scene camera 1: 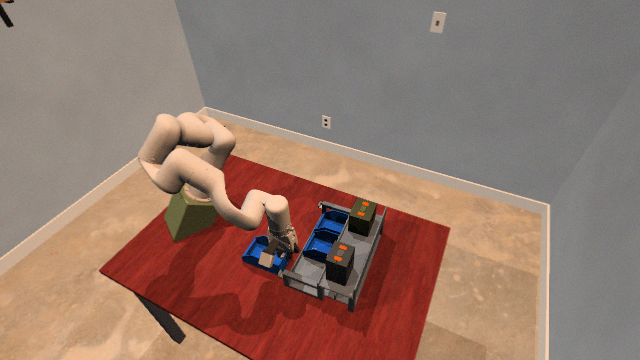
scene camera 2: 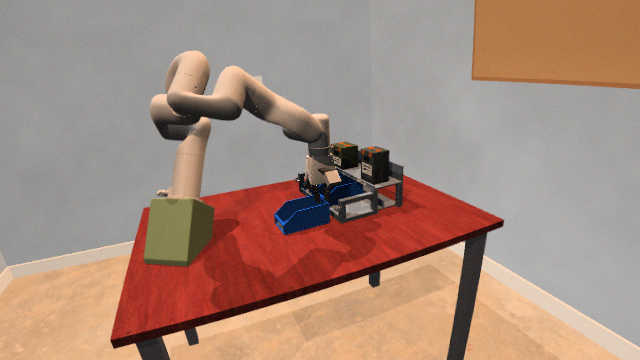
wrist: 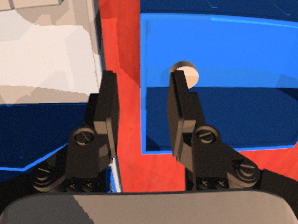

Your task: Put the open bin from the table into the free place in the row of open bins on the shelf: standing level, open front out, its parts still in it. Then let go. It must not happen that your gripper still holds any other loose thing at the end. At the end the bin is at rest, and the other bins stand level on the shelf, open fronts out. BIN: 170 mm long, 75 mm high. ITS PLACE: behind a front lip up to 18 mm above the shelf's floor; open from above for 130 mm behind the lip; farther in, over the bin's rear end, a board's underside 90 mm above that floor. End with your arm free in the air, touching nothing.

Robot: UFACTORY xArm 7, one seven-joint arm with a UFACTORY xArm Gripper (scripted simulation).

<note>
I see my gripper [scene camera 2: 322, 201], a blue open bin [scene camera 2: 296, 215] and a blue open bin [scene camera 1: 323, 240].
My gripper shows as well in scene camera 1 [scene camera 1: 285, 256] and in the wrist view [wrist: 143, 89].
</note>
